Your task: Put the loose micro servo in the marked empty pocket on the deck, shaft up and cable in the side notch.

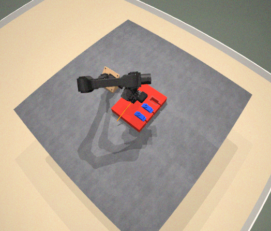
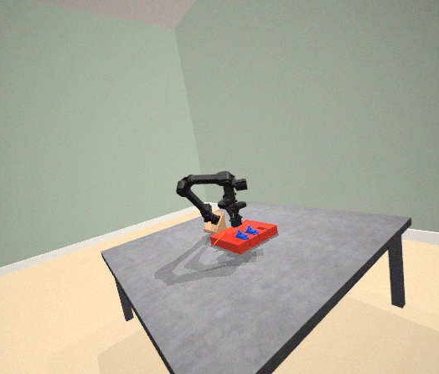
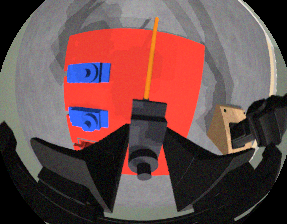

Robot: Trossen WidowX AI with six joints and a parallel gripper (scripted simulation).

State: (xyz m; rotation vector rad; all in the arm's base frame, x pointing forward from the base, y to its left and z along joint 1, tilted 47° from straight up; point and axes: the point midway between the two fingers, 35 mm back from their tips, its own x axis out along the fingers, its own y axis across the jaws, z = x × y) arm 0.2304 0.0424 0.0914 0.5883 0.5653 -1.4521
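Right now the red deck is 10 mm behind my gripper tip, 30 mm to the left of it and 100 mm below it.
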